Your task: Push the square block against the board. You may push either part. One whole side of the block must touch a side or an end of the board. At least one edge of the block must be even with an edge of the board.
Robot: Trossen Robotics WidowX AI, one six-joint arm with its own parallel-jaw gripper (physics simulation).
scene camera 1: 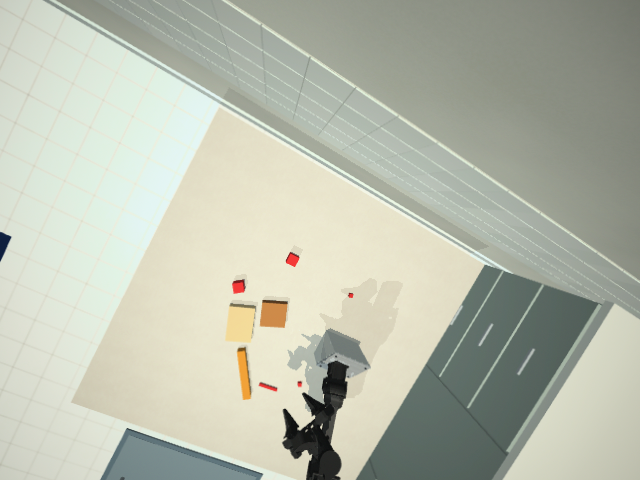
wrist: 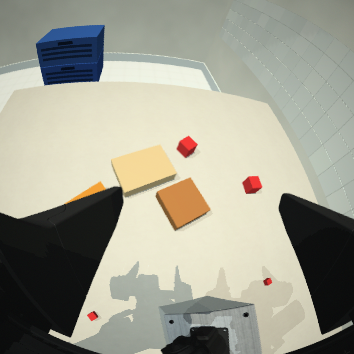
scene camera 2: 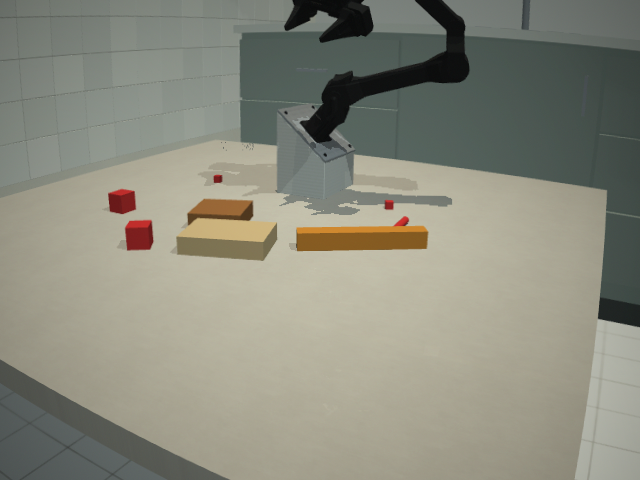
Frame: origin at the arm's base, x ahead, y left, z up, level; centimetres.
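Seen in the pictures: gripper, between the fingertips: (scene camera 1: 293, 400) (wrist: 204, 198) (scene camera 2: 302, 34); arm's base, origin of its link: (scene camera 1: 338, 365) (wrist: 209, 342) (scene camera 2: 315, 131).
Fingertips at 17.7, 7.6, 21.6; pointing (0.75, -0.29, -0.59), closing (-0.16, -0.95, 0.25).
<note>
Offsets run from my fingertips to a thing's top centre, as dx, dy, dz.
The brown square block @[+12.7, -9.9, -32.2] (scene camera 1: 273, 314) (scene camera 2: 221, 207) (wrist: 183, 202) lies flat beside a long side of the pale yellow board @[+22.4, -0.1, -32.2] (scene camera 1: 240, 323) (scene camera 2: 227, 230) (wrist: 143, 169). A narrow strip of table shows between them in scene camera 1 and the wrist view, so they are apart. Their facing sides look nearly parallel. In scene camera 1, the block's upper edge stands slightly higher than the board's upper edge. My gripper (scene camera 1: 294, 402) (scene camera 2: 303, 34) (wrist: 204, 198) is open and empty, raised high above the table and away from both parts.
An orange bar @[+10.1, +18.8, -32.2] (scene camera 1: 244, 374) (scene camera 2: 361, 238) (wrist: 90, 192) lies near the board's end. Two red cubes @[+17.8, -33.4, -31.4] (scene camera 1: 292, 259) @[+30.6, -13.4, -31.4] (scene camera 1: 238, 286) lie on the other side. A red rod @[-2.2, +20.3, -33.9] (scene camera 1: 267, 386), two tiny red cubes @[-11.9, -32.1, -33.8] (scene camera 1: 350, 295) @[-13.7, +13.0, -33.8] (scene camera 1: 299, 383) and the grey arm base (scene camera 1: 342, 351) are nearer the arm.
</note>
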